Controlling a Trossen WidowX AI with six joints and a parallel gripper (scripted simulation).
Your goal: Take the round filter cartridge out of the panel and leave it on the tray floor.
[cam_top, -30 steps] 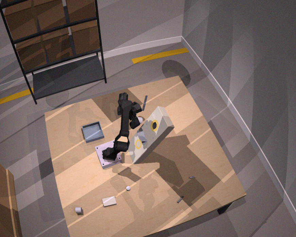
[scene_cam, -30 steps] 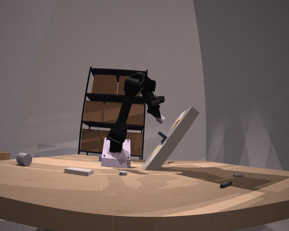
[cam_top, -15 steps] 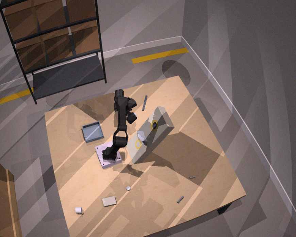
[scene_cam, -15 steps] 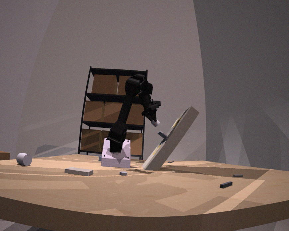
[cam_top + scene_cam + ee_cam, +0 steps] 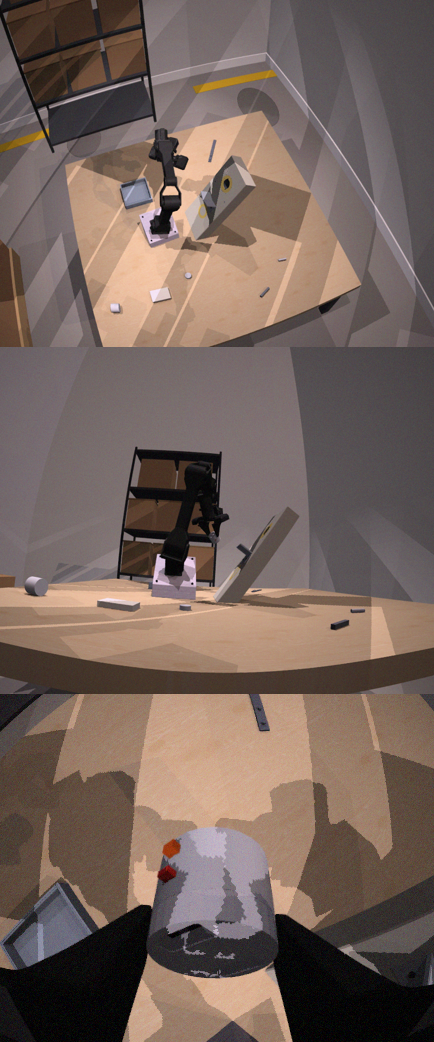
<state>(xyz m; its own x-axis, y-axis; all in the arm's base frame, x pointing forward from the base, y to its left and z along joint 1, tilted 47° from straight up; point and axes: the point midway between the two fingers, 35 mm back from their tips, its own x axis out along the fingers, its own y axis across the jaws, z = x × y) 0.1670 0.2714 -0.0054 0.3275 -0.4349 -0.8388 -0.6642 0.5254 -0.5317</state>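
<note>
Right now the grey tray is 26 cm below my gripper tip, 21 cm behind it and 8 cm to the left of it. Also, from my gripper tip: pin (59 cm to the right, 31 cm ahead, 26 cm below); flat block (52 cm to the right, 30 cm behind, 26 cm below); round grey filter cartridge (right at my gripper tip).
</note>
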